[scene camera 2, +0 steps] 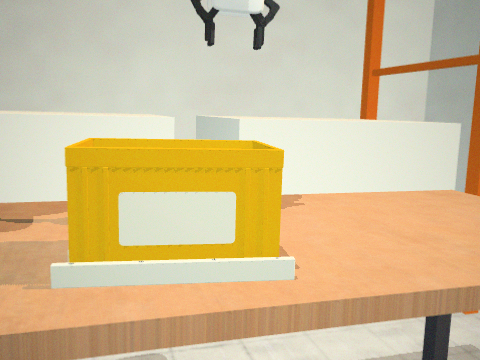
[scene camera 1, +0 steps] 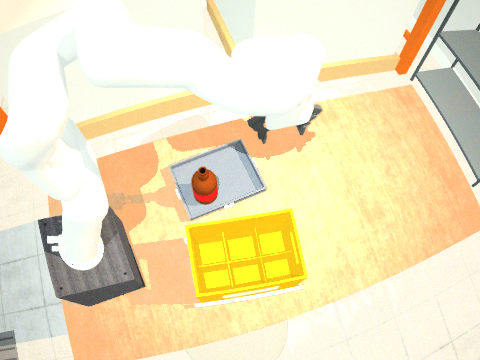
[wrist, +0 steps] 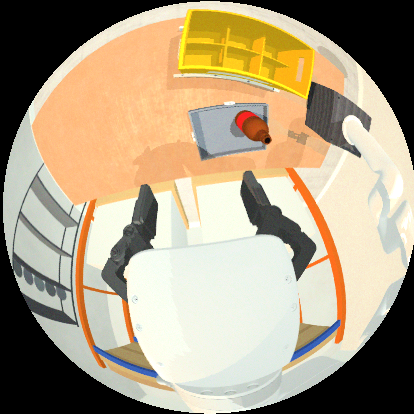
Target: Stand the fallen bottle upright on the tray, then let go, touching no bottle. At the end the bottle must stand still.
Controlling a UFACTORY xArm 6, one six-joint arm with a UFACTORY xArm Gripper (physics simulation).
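Places are measured from the arm's base along level axes (x ahead, y left, z up), in centimetres.
Where they show: gripper, between the fingertips: (scene camera 2: 234, 47) (scene camera 1: 281, 134) (wrist: 196, 186); arm's base, origin of its link: (scene camera 1: 81, 247) (wrist: 352, 129).
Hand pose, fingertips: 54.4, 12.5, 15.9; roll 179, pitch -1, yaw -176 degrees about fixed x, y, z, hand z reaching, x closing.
Each offset is from my fingertips to the centre of the thing, as dx, dy, dz. "*": to the spot under its first point. Level surfaces: height alone.
A brown bottle with a red label @(-18.4, +3.9, -26.1) (scene camera 1: 204, 185) (wrist: 253, 126) stands upright on the grey tray @(* -6.6, +7.6, -33.9) (scene camera 1: 240, 175) (wrist: 215, 131), near the tray's end on the robot base's side. Its open mouth faces up. My gripper (scene camera 1: 283, 136) (scene camera 2: 234, 45) (wrist: 196, 186) is open and empty, with its fingers wide apart. It hangs high, clear of the bottle, off to the side away from the yellow crate. In scene camera 2 the bottle and the tray do not show.
A yellow crate with compartments @(-12.2, -20.8, -25.6) (scene camera 1: 242, 259) (scene camera 2: 175, 180) (wrist: 245, 75) stands on the table @(dz -34.3) (scene camera 1: 370, 175) (scene camera 2: 380, 240) (wrist: 110, 115) beside the tray. The dark robot base block (scene camera 1: 117, 260) (wrist: 325, 115) is at the table's end. Grey shelves (scene camera 1: 450, 95) stand beyond the far end.
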